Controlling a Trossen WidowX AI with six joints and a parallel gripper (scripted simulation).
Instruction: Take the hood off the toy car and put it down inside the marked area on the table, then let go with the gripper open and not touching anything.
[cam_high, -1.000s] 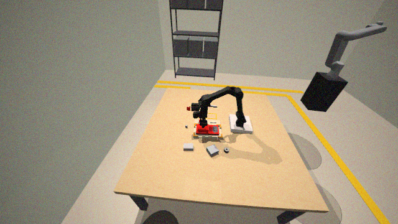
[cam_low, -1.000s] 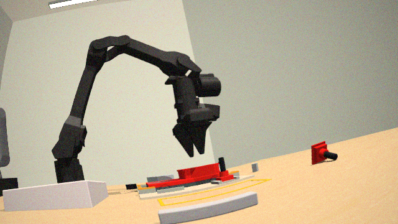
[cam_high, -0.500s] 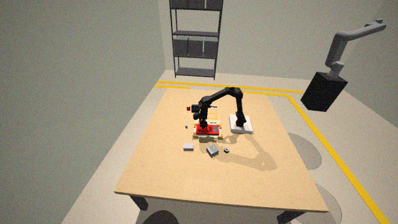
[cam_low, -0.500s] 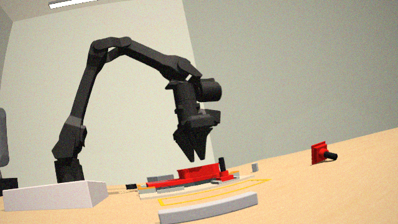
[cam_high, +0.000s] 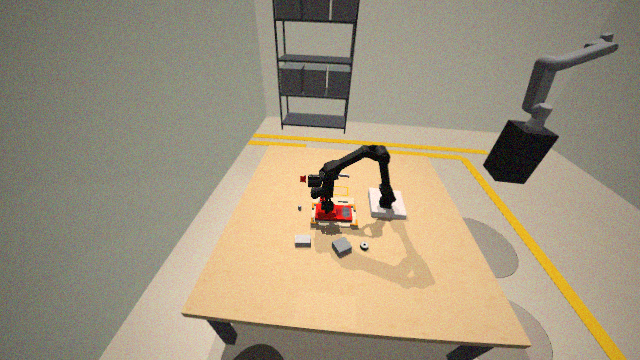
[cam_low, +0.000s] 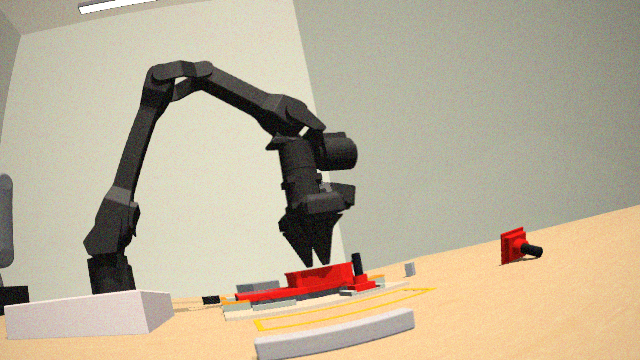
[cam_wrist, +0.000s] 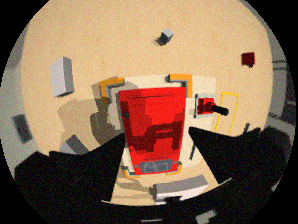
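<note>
Now: the red hood 10 mm below my gripper tip. From my gripper tip the other things lie so: small wheel 210 mm behind, 180 mm to the left, 40 mm below.
</note>
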